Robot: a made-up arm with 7 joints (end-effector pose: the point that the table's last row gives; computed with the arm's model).
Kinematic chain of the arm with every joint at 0, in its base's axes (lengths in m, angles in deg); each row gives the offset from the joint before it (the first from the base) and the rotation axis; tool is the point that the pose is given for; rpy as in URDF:
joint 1: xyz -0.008 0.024 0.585 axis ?
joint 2: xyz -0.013 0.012 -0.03 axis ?
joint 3: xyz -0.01 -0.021 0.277 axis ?
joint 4: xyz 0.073 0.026 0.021 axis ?
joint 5: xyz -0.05 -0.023 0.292 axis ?
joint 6: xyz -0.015 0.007 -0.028 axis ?
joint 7: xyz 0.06 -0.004 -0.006 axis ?
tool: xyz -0.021 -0.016 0.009 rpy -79.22 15 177.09
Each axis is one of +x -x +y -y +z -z.
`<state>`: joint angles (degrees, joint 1 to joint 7).
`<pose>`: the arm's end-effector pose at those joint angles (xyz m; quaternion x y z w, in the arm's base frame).
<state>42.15 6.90 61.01 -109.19 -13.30 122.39 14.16</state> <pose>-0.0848 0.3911 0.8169 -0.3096 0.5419 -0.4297 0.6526</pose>
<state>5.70 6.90 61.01 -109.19 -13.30 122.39 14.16</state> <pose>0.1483 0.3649 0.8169 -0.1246 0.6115 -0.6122 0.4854</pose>
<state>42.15 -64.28 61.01 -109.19 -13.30 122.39 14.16</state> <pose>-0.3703 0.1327 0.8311 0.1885 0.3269 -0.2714 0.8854</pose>
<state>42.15 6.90 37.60 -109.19 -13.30 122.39 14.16</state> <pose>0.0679 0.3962 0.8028 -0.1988 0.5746 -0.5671 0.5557</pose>
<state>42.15 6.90 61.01 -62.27 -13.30 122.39 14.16</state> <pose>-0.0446 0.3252 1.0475 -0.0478 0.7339 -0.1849 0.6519</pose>
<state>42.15 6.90 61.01 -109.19 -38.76 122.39 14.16</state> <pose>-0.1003 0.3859 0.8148 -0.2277 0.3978 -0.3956 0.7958</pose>
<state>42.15 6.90 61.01 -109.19 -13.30 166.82 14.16</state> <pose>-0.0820 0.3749 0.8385 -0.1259 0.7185 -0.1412 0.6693</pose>
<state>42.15 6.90 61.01 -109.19 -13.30 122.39 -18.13</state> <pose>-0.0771 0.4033 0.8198 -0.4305 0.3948 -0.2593 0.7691</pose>
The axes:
joint 1: +z
joint 2: +y
joint 3: +z
joint 4: -y
joint 5: +z
joint 6: -y
joint 7: -z

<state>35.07 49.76 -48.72 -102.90 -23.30 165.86 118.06</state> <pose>0.4765 0.0654 0.5641 -0.7802 -0.2554 0.5369 0.1945</pose>
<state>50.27 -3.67 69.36 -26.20 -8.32 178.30 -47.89</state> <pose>-0.0694 0.0427 1.1446 0.5216 0.3486 0.4436 0.6400</pose>
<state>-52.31 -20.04 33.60 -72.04 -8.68 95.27 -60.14</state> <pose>0.1968 0.0480 1.1010 -0.0073 0.3089 -0.8406 0.4448</pose>
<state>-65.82 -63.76 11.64 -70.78 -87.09 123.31 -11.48</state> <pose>-0.0361 0.3307 1.0335 -0.2804 0.6167 0.7327 0.0648</pose>
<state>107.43 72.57 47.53 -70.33 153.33 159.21 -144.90</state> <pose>-0.3478 0.3505 0.4108 -0.3768 0.8815 -0.0143 0.2841</pose>
